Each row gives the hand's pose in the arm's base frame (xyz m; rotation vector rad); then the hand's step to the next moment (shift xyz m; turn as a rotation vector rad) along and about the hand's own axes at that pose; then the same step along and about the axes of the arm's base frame.
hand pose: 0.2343 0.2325 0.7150 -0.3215 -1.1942 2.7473
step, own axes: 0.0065 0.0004 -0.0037 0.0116 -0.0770 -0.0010
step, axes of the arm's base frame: -0.0054 0.0037 -0.0037 -0.0085 0.0553 0.0542
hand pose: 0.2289 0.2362 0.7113 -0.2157 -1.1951 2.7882
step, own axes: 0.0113 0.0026 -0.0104 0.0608 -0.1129 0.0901
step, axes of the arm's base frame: -0.0095 0.0073 -0.0100 -0.0710 0.0224 0.1379
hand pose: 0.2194 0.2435 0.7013 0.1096 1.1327 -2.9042
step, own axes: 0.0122 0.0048 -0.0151 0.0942 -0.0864 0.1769
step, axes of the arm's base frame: -0.0111 0.0067 -0.0152 -0.1081 -0.0557 0.1812
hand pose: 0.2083 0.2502 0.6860 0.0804 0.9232 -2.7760
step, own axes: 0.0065 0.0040 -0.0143 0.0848 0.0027 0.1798
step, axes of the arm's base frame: -0.0057 0.0042 -0.0146 -0.0793 -0.1252 0.1325
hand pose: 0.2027 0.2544 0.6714 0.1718 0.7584 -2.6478
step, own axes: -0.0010 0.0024 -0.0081 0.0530 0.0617 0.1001
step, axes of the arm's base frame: 0.0020 0.0028 -0.0078 -0.0260 -0.1187 0.0433
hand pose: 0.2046 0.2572 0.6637 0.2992 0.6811 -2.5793
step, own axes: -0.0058 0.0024 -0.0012 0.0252 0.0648 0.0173
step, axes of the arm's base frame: 0.0063 0.0009 -0.0002 0.0074 -0.0684 -0.0199
